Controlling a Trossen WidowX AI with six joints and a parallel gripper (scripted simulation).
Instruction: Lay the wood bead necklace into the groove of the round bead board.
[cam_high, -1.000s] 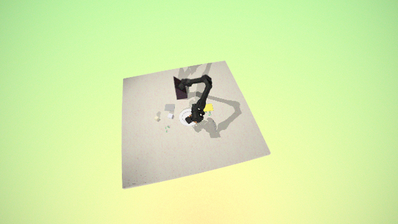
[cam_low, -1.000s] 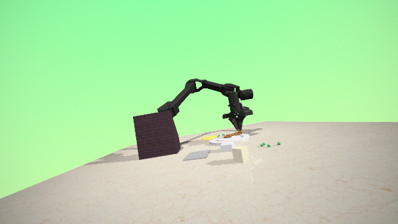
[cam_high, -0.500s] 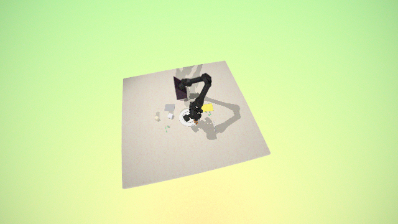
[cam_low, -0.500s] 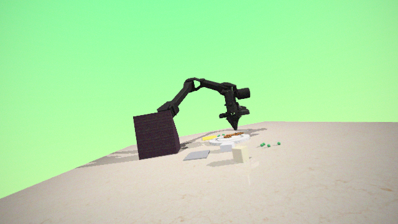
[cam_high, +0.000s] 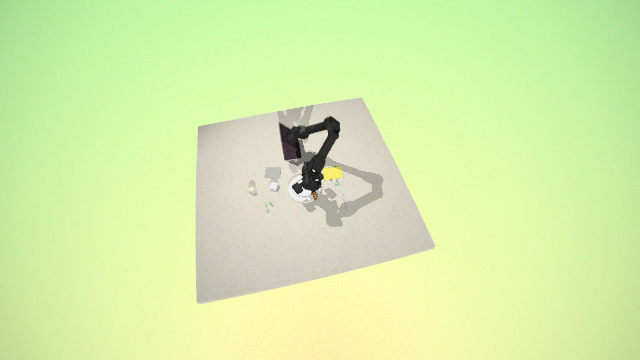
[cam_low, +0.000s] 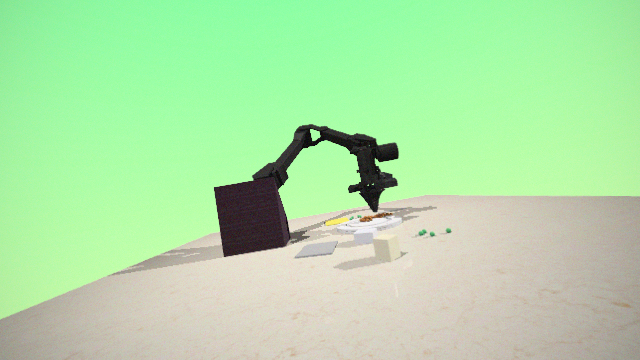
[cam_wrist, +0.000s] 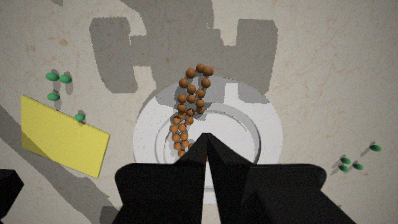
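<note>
My gripper tip is now 30 mm past the round white bead board, 20 mm to the left of it and 20 mm above it. Round my gripper tip: thin white strip (200 mm to the left, 120 mm ahead, 30 mm below); yellow card (170 mm to the left, 120 mm behind, 30 mm below); grey flat plate (210 mm to the right, 190 mm behind, 30 mm below).
</note>
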